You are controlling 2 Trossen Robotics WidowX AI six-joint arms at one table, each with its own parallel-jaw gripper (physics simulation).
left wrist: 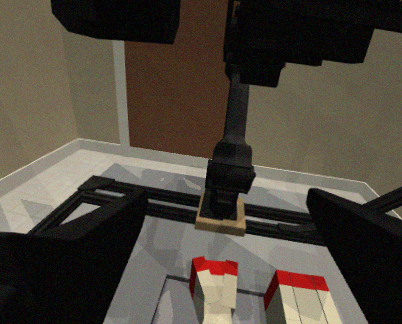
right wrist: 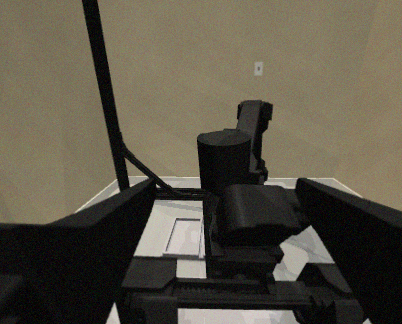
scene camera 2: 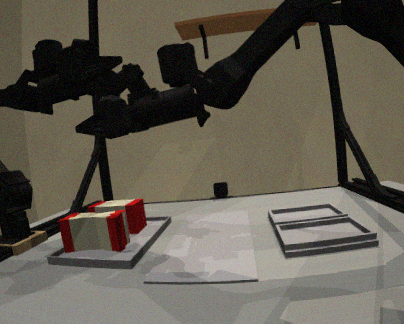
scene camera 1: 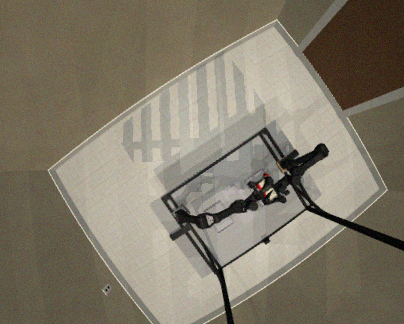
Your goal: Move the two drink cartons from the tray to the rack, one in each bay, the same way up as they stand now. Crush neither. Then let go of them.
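Pixels of known places: left gripper, fingertip midpoint: [left wrist: 226,196] [scene camera 2: 88,128]; right gripper, fingertip midpoint: [right wrist: 224,184] [scene camera 2: 132,67] [scene camera 1: 264,198]; left arm's base at its link origin: [scene camera 1: 181,214]; right arm's base at its link origin: [left wrist: 221,208] [scene camera 2: 16,237] [scene camera 1: 284,164].
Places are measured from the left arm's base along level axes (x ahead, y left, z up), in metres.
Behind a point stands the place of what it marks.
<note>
Two red-and-cream drink cartons stand side by side on the grey-rimmed tray [scene camera 2: 90,262] {z -0.034, x 0.610, y -0.138 m}: the front carton [scene camera 2: 95,232] {z -0.002, x 0.625, y -0.205 m} and the back carton [scene camera 2: 135,215] {z 0.005, x 0.566, y -0.292 m}. In the left wrist view the left carton [left wrist: 215,287] {z 0.030, x 0.656, y -0.218 m} and the right carton [left wrist: 300,300] {z 0.030, x 0.647, y -0.318 m} show low down, cut off below. The two-bay rack [scene camera 2: 330,246] {z -0.034, x 0.215, y -0.113 m} [right wrist: 182,256] {z -0.031, x 0.270, y -0.278 m} holds no carton in scene camera 2. My left gripper [scene camera 2: 92,125] {z 0.199, x 0.606, y -0.200 m} is open and empty, high above the tray. My right gripper is open and empty, raised at the upper left of scene camera 2. Its fingertips are hard to separate there.
A flat pale panel [scene camera 2: 215,255] lies between tray and rack. Dark frame posts [scene camera 2: 333,100] {z 0.253, x -0.056, y -0.552 m} rise around the table, and a small black block [scene camera 2: 220,190] {z -0.014, x 0.361, y -0.597 m} is at its back edge. The left arm reaches across above the table, close to the right gripper.
</note>
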